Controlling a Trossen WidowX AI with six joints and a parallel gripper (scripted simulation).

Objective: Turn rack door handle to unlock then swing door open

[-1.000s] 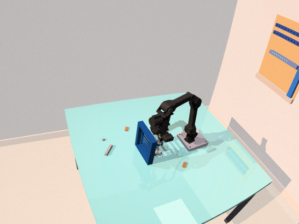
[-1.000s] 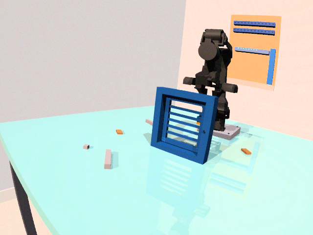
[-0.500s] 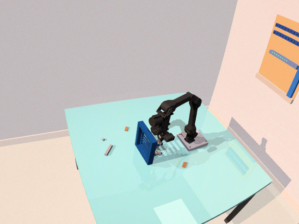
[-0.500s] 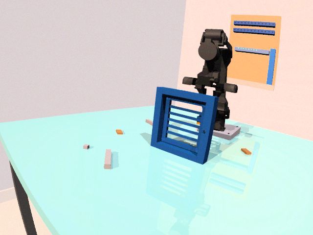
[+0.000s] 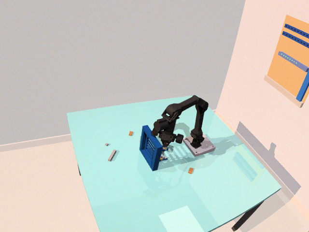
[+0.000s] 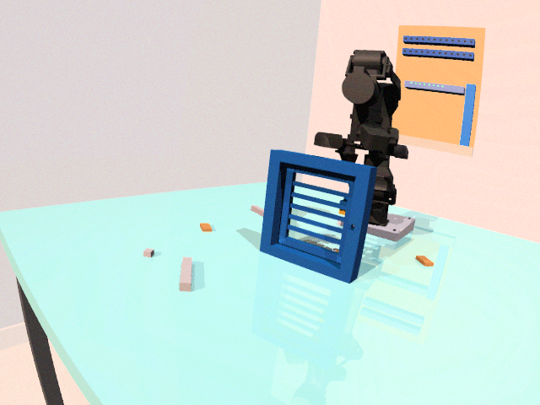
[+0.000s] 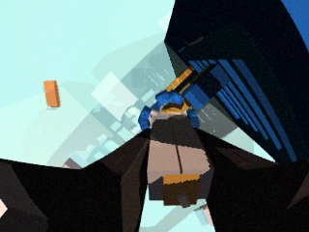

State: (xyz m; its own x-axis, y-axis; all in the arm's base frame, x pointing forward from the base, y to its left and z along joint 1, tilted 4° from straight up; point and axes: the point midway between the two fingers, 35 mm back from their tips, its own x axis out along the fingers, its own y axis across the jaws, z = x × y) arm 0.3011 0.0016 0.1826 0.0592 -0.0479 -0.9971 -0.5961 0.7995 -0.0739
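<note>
Now: the handle 3 cm below my gripper tip. Round my gripper tip: small cube 25 cm ahead, 30 cm to the right, 15 cm below.
</note>
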